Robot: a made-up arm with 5 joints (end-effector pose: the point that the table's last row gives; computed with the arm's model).
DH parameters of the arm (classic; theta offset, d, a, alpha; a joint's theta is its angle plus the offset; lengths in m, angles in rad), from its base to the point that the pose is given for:
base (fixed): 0.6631 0 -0.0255 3.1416
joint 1: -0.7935 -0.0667 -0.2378 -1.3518
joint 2: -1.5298 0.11 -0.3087 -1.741
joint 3: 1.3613 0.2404 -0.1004 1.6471
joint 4: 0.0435 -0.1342 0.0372 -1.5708
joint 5: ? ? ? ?
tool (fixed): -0.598 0.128 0 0
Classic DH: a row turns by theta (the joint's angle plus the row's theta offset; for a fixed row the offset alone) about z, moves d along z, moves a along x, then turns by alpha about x.
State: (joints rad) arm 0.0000 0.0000 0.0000 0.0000 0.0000
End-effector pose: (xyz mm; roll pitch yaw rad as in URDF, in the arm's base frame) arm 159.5 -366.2 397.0 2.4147 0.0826 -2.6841
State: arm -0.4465 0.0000 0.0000 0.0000 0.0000
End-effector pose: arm 293.2 -254.3 397.0 2.4147 0.0826 -2.2376
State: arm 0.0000 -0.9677 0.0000 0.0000 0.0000
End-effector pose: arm 180.0 -22.7 313.0 -3.0842 -0.4801 -2.6264
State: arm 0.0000 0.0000 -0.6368 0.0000 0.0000
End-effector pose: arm 118.1 -368.5 404.0 2.7034 0.6603 -2.6244
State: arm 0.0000 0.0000 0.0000 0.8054 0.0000
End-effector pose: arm -58.4 -226.5 397.0 2.4147 0.0826 2.7937
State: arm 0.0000 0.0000 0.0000 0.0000 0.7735
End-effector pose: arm 95.1 -366.2 437.8 2.0312 -0.6012 -2.5785
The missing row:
joint 5: 0.3096 -0.4054 -0.0133 0.8977
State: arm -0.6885 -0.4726 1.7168 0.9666 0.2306
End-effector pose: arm 96.8 191.5 450.9 -1.9998 -0.5845 2.0708
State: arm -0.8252 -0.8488 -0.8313 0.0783 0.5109
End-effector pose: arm 92.4 -4.8 327.8 3.1242 -0.0897 -1.6520
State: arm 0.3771 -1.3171 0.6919 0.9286 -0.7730
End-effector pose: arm 85.1 144.4 168.2 -1.9755 -0.1052 2.9358
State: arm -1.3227 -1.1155 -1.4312 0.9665 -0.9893
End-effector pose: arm 83.2 -8.3 101.9 -1.1906 0.6478 0.7150
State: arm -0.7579 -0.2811 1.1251 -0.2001 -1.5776
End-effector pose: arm 420.5 60.4 207.5 2.6656 0.3805 -1.6150
